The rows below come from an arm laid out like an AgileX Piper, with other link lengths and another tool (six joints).
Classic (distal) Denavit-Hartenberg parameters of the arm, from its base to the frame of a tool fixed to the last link. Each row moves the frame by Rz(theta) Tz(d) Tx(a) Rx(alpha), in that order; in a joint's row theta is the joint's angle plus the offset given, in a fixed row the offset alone. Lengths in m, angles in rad.
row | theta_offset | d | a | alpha
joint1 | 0 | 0.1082 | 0 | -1.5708
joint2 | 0.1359 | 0 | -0.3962 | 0
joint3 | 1.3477 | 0 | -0.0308 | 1.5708
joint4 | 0 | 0.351 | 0 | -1.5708
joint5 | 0 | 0 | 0 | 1.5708
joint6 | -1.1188 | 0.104 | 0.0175 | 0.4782
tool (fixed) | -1.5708 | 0.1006 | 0 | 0
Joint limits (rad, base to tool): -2.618..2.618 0..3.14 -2.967..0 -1.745..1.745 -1.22..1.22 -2.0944..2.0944
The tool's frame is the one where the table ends.
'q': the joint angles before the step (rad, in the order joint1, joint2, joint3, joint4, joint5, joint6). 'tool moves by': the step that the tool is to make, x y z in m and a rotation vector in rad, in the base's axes. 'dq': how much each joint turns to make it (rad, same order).
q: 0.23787, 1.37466, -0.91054, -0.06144, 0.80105, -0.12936
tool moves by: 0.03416, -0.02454, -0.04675, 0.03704, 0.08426, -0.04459
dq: -0.10273, 0.14205, -0.03169, 0.09735, -0.03535, -0.10497
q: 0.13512, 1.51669, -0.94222, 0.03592, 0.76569, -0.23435
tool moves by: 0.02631, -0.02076, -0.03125, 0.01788, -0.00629, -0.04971
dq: -0.05799, 0.09274, -0.00792, 0.03423, -0.09201, -0.03140
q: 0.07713, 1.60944, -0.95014, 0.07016, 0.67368, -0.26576
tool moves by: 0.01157, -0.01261, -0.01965, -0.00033, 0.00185, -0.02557
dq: -0.02770, 0.05192, -0.00195, 0.00539, -0.04786, -0.00850
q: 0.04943, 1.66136, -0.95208, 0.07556, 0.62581, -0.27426
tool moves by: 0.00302, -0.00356, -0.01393, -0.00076, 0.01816, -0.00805
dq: -0.00736, 0.03065, 0.00004, 0.00109, -0.01252, -0.00076
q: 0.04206, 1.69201, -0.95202, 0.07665, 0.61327, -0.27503
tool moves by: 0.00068, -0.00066, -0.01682, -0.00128, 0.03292, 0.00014
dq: -0.00178, 0.03412, 0.00000, 0.00120, -0.00105, -0.00285
